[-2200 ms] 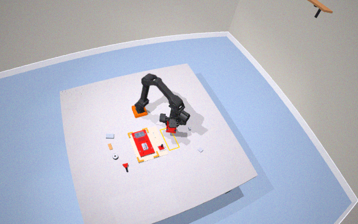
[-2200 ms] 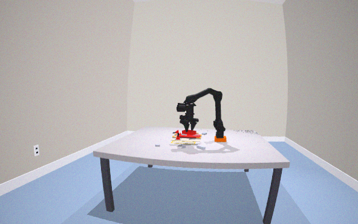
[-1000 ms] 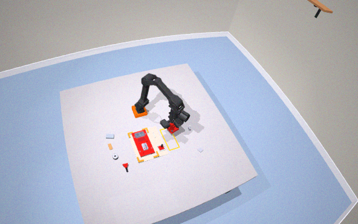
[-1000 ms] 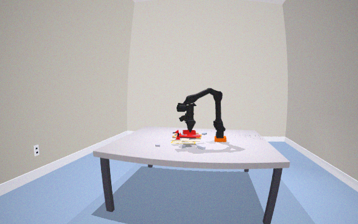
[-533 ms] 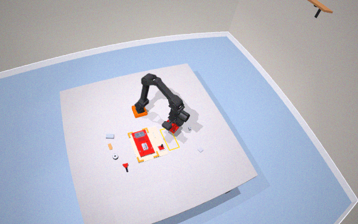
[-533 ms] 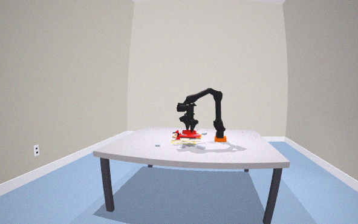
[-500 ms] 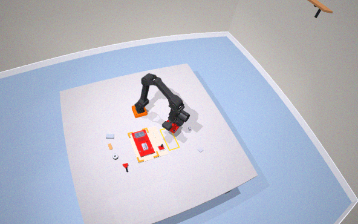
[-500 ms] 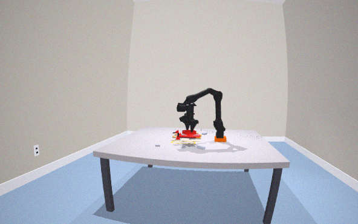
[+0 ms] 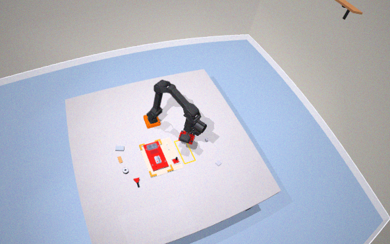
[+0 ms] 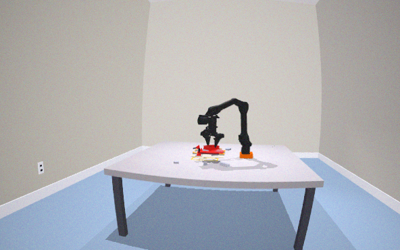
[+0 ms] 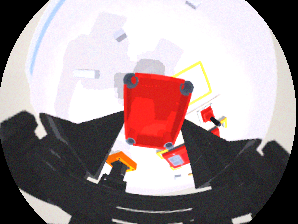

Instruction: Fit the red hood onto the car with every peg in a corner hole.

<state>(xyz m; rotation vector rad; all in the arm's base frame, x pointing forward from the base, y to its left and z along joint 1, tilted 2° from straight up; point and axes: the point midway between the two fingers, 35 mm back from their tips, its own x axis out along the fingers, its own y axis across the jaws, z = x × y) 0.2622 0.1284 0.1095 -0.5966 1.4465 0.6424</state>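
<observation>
Now: gripper tip 10 mm above the red hood. Round my gripper tip: cream jig board: 30 mm ahead, 210 mm to the right, 80 mm below; wheel: 30 mm ahead, 460 mm to the right, 90 mm below; black stem: 100 mm ahead, 120 mm to the right, 60 mm below.
</observation>
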